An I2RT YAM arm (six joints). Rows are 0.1 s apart.
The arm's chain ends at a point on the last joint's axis. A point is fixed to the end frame.
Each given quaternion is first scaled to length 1.
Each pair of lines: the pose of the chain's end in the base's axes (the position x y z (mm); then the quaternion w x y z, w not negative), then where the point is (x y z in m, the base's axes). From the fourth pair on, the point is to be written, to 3 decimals.
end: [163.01, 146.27, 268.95, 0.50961, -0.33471, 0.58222, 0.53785]
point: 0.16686 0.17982 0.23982
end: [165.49, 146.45, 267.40, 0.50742, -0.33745, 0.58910, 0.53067]
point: 0.16950 0.17938 0.23760
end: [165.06, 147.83, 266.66, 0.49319, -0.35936, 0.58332, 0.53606]
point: 0.16769 0.18035 0.23625
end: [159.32, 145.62, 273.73, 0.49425, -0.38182, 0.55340, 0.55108]
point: 0.161 0.179 0.244
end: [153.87, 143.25, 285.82, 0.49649, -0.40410, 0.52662, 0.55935]
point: 0.155 0.177 0.257
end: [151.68, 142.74, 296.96, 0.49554, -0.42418, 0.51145, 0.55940]
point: 0.153 0.177 0.268
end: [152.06, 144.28, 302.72, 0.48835, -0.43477, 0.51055, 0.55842]
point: 0.153 0.178 0.273
